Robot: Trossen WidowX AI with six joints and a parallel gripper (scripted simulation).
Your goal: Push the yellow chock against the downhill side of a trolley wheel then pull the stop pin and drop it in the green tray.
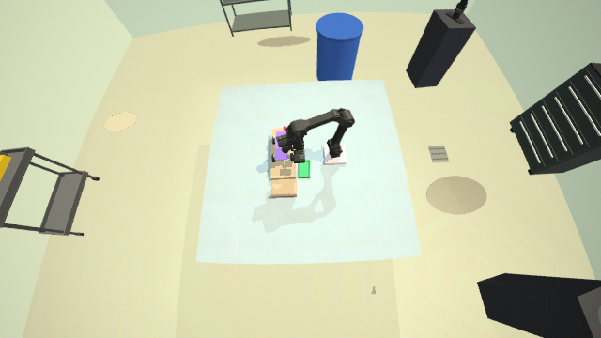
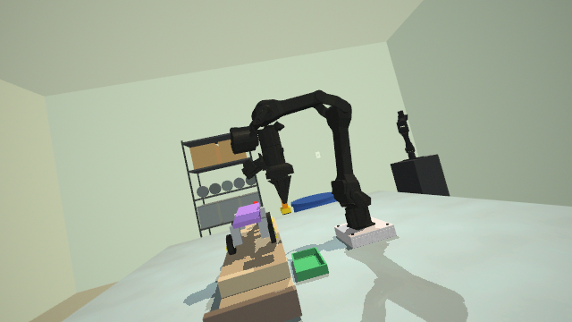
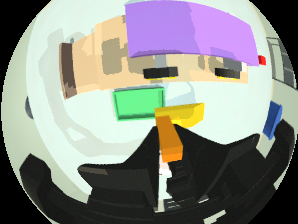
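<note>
My gripper tip is 6 cm short of the red-headed stop pin, 20 cm to the left of it and 3 cm above it. From my gripper tip the other things lie so: yellow chock: 2 cm to the right, 1 cm below; tan ramp: 10 cm ahead, 8 cm to the right, 12 cm below; trolley: 10 cm ahead, 8 cm to the right, 5 cm below.
</note>
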